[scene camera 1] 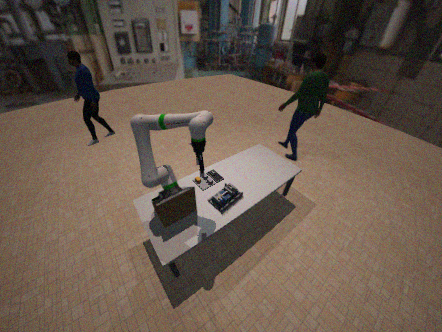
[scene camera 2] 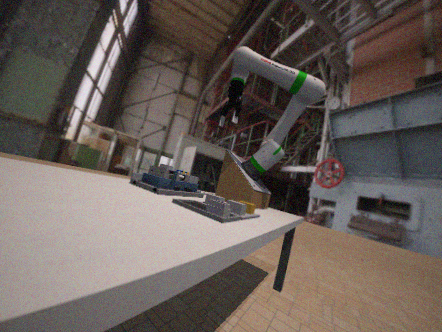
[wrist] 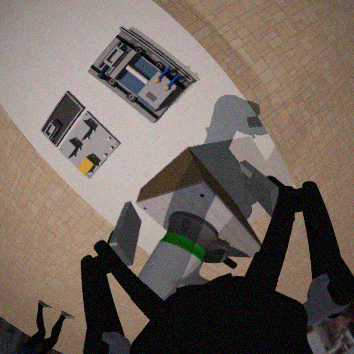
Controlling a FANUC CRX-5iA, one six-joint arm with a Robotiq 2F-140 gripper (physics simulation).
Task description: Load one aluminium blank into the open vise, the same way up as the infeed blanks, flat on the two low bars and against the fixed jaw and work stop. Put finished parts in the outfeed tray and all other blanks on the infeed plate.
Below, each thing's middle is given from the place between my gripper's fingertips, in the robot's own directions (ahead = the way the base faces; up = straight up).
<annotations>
Right now my hand is 44 cm above the dark outfeed tray (wrist: 66, 110), 37 cm short of it and 21 cm to the right of it.
</annotations>
